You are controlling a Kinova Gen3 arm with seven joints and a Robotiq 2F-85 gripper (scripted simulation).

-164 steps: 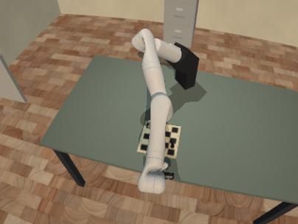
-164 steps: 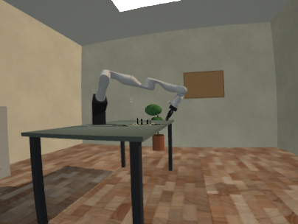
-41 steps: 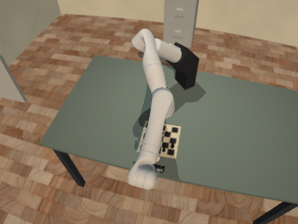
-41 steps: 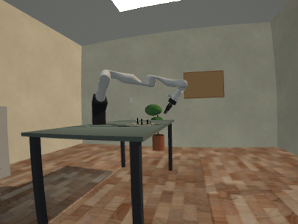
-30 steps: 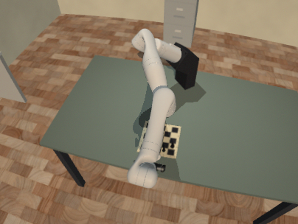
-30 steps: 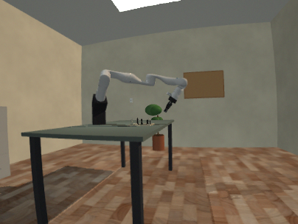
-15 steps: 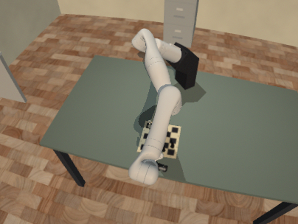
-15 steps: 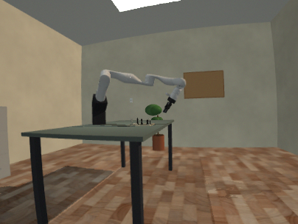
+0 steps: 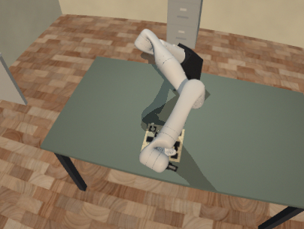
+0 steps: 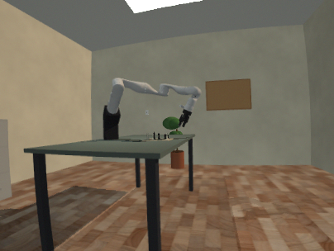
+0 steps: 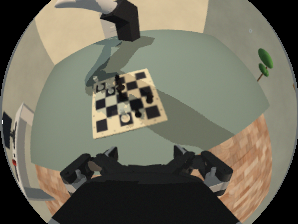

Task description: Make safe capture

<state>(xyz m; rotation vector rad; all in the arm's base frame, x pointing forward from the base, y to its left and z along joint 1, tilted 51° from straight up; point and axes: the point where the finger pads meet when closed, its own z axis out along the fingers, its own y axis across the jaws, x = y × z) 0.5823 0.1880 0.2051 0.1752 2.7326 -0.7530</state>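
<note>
The black piece is 12 cm behind my hand and 9 cm below it. Also, from my hand: white chess piece (26 cm behind, 11 cm to the right, 8 cm below); chessboard (19 cm behind, 4 cm to the right, 11 cm below); white piece (12 cm behind, 4 cm to the right, 8 cm below).
</note>
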